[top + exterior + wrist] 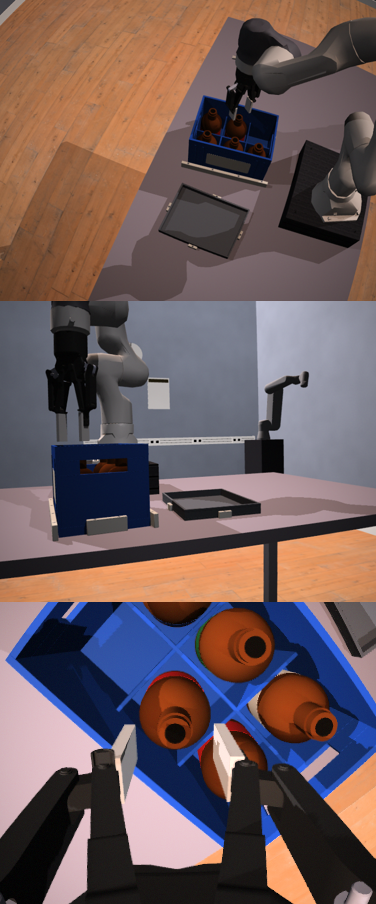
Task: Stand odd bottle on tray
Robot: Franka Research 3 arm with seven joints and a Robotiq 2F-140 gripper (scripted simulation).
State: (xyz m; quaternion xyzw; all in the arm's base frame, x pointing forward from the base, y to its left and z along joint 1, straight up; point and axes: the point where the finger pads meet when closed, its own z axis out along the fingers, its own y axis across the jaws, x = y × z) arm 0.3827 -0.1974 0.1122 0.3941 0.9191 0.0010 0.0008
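The crate is 5 cm to the left of my hand and 13 cm below it. From my hand the other things lie so: bottle: 8 cm behind, 9 cm to the left, 13 cm below; dark tray: 3 cm ahead, 33 cm to the left, 20 cm below.
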